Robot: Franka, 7 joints.
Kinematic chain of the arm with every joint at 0, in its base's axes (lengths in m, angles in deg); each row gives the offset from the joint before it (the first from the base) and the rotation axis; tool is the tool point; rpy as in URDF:
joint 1: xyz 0 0 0.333 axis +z
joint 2: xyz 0 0 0 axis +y
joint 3: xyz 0 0 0.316 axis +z
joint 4: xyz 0.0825 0 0 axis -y
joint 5: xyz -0.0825 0 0.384 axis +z
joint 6: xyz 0 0 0 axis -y
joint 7: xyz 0.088 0 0 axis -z
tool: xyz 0 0 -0.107 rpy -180 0 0
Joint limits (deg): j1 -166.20..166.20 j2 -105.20..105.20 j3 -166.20..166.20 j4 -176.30..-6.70 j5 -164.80..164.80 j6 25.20..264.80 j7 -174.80..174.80
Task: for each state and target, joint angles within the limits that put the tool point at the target. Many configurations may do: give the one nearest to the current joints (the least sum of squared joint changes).
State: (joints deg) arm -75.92 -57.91 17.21 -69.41 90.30 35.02 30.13
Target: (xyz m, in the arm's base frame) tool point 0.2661 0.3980 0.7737
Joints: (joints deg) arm -84.00 -67.13 30.05 -70.22 89.72 34.94 30.13
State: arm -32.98 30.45 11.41 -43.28 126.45 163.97 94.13
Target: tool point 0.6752 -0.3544 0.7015
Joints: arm -31.11 42.06 11.73 -34.49 125.01 150.83 94.13
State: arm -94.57 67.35 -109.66 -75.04 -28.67 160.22 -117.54
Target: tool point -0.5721 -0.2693 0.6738
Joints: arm -90.33 67.77 -112.15 -95.46 -29.54 156.22 -117.54
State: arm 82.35 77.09 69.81 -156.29 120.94 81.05 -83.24
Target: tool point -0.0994 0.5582 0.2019
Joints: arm 40.08 64.57 53.60 -124.48 128.91 74.93 -83.24
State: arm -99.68 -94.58 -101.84 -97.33 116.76 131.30 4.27
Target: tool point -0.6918 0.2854 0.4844
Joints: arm -72.77 -79.10 -86.79 -80.40 117.97 128.29 4.27
